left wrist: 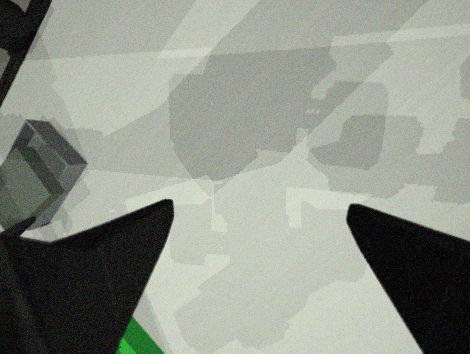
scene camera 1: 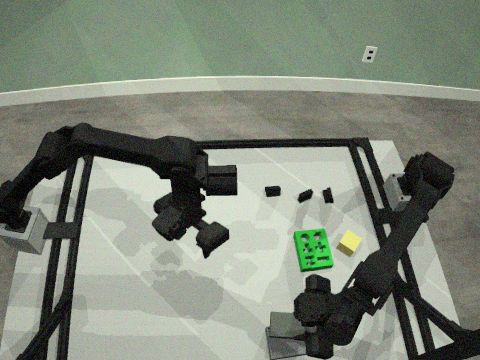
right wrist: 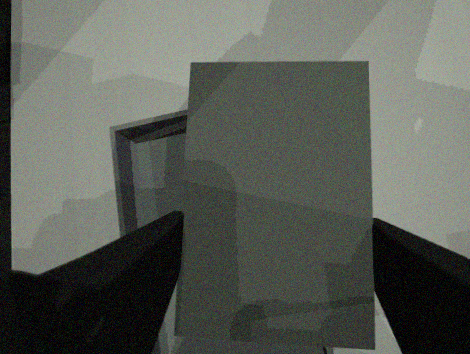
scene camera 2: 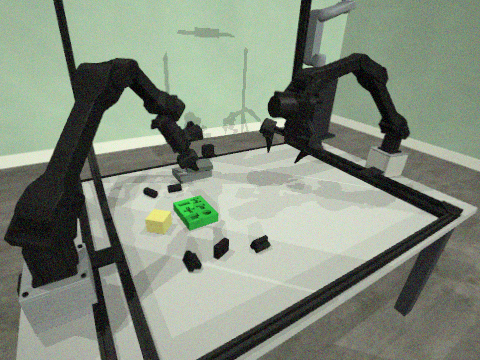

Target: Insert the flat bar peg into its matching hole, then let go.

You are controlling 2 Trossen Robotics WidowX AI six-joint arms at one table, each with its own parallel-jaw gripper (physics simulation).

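The green hole board [scene camera 1: 298, 250] [scene camera 2: 200, 221] lies flat at the right of the table, and its corner shows in the left wrist view [left wrist: 137, 340]. Three black pegs [scene camera 1: 272, 191] [scene camera 1: 305, 195] [scene camera 1: 328, 195] lie behind it; they also show in scene camera 2 [scene camera 2: 260, 243] [scene camera 2: 221, 248] [scene camera 2: 191, 261]. I cannot tell which is the flat bar. My right gripper [scene camera 1: 308, 332] [scene camera 2: 188, 162] [right wrist: 273, 227] is shut on a flat grey lid [scene camera 1: 283, 323] [right wrist: 283, 140] and holds it over an open grey box [scene camera 1: 283, 348] [right wrist: 122, 158]. My left gripper [scene camera 1: 188, 236] [scene camera 2: 283, 155] [left wrist: 259, 209] is open and empty, high above the table.
A yellow block [scene camera 1: 350, 242] [scene camera 2: 158, 221] sits beside the green board. Two more small black pegs [scene camera 2: 150, 192] [scene camera 2: 174, 188] lie between the board and the grey box. A black frame [scene camera 1: 274, 143] borders the table.
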